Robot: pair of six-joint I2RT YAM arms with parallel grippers.
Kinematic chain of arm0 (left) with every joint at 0, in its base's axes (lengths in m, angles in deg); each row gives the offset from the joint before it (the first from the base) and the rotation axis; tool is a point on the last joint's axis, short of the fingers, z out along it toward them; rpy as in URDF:
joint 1: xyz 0 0 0.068 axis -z
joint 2: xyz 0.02 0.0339 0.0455 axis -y
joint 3: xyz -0.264 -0.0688 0 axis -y
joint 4: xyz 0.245 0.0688 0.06 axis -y
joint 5: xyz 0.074 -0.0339 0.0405 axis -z
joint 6: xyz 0.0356 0 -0.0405 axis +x
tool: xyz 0 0 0 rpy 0 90 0
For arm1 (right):
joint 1: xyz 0 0 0.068 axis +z
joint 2: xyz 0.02 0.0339 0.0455 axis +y
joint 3: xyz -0.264 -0.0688 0 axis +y
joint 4: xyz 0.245 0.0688 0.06 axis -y
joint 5: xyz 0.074 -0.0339 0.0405 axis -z
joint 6: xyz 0.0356 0 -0.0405 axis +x
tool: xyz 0 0 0 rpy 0 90 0
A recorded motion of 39 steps. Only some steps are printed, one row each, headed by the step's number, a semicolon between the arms.
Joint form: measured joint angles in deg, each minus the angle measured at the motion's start. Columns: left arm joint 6, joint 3, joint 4, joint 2, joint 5, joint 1; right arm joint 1, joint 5, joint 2, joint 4, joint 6, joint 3.
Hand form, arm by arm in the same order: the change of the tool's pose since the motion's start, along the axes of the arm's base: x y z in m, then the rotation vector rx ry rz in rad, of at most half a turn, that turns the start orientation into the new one. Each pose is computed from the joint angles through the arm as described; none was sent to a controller.
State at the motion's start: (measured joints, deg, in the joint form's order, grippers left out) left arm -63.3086 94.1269 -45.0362 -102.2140 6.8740 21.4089; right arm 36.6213 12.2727 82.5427 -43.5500 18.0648 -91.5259
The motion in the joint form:
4: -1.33 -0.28 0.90 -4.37 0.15 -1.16; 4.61 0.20 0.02 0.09 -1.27 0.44
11: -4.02 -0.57 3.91 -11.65 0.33 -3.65; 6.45 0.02 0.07 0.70 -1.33 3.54
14: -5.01 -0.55 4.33 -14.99 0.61 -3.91; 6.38 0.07 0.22 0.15 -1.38 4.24
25: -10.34 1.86 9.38 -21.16 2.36 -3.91; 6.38 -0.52 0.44 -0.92 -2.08 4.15
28: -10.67 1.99 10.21 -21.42 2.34 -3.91; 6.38 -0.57 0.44 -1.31 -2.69 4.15
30: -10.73 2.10 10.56 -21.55 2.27 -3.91; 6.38 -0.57 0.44 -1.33 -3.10 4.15
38: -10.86 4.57 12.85 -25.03 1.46 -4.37; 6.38 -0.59 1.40 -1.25 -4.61 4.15
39: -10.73 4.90 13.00 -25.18 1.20 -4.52; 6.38 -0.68 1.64 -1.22 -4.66 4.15
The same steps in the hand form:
4: 0.0168 0.0022 -0.0295 0.0099 0.0693 0.0376; -0.0147 0.0199 -0.0024 -0.0224 -0.0037 0.0899
11: 0.0440 0.0119 -0.0788 0.0114 0.1590 0.1191; -0.0195 0.0290 -0.0193 -0.0500 0.0309 0.1256
14: 0.0511 0.0115 -0.1024 0.0176 0.2129 0.1367; -0.0191 0.0289 -0.0248 -0.0665 0.0492 0.1244
25: 0.0730 0.0035 -0.1317 -0.0563 0.2300 0.1981; -0.0195 0.0290 -0.0270 -0.0839 0.0652 0.1400
28: 0.0750 0.0029 -0.1323 -0.0634 0.2204 0.2023; -0.0198 0.0287 -0.0276 -0.0956 0.0672 0.1471
30: 0.0760 0.0026 -0.1325 -0.0652 0.2150 0.2035; -0.0199 0.0287 -0.0276 -0.1010 0.0650 0.1514
38: 0.0908 0.0025 -0.1450 -0.0652 0.1897 0.2197; -0.0165 0.0318 -0.0324 -0.1296 0.0683 0.1677
39: 0.0924 0.0035 -0.1444 -0.0633 0.1821 0.2226; -0.0157 0.0326 -0.0336 -0.1317 0.0715 0.1696

